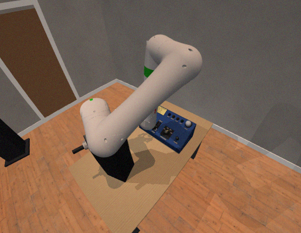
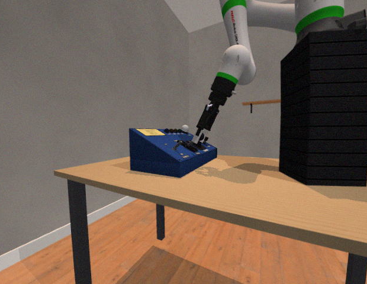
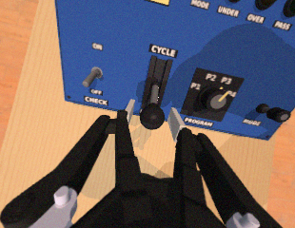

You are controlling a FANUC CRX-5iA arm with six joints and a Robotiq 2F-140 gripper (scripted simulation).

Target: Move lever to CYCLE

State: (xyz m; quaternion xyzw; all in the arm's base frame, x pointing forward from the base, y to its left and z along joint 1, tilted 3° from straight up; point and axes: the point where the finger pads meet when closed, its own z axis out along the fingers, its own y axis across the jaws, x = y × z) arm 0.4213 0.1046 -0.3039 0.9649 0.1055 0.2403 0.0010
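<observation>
The black lever lies 30 mm ahead of my hand, 20 mm below it and 10 mm to the left of it. Round my hand: rotary program selector (110 mm to the right, 90 mm ahead, 30 mm below); then blue console (100 mm ahead, 50 mm below, 40 mm to the right); then small toggle (130 mm to the left, 40 mm below, 30 mm ahead).
</observation>
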